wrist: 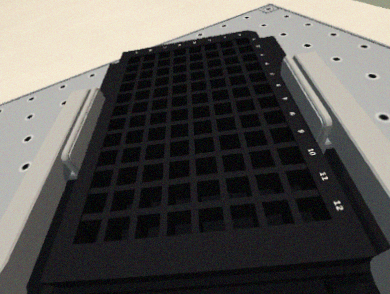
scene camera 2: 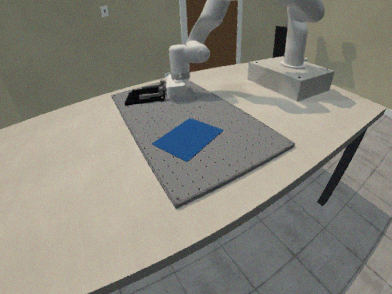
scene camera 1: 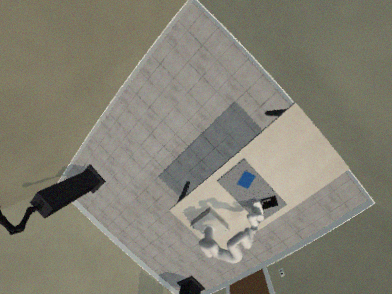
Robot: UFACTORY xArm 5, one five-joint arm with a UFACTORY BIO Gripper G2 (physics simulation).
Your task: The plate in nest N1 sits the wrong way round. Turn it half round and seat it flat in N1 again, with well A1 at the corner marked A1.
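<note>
The black plate (scene camera 1: 271, 202) (scene camera 2: 134, 97) (wrist: 220, 117) is a grid of square wells at the board's far end. In the wrist view the number 12 is near, with numbers falling towards the far end; small letters run along the far edge, too small to read surely. My gripper (scene camera 1: 269, 202) (scene camera 2: 149, 94) (wrist: 195, 112) is shut on the plate, one pad against each long side, pads partly hidden by its sides. Nest N1 is dark and hard to tell from the plate; its A1 mark cannot be read. Whether the plate is raised cannot be told.
A grey perforated board (scene camera 1: 260, 187) (scene camera 2: 250, 140) (wrist: 345, 95) lies on the cream table (scene camera 1: 310, 145) (scene camera 2: 75, 175). A flat blue square (scene camera 1: 246, 179) (scene camera 2: 188, 140) lies on the board. The arm's grey base block (scene camera 2: 285, 80) stands beyond the board's right side in scene camera 2.
</note>
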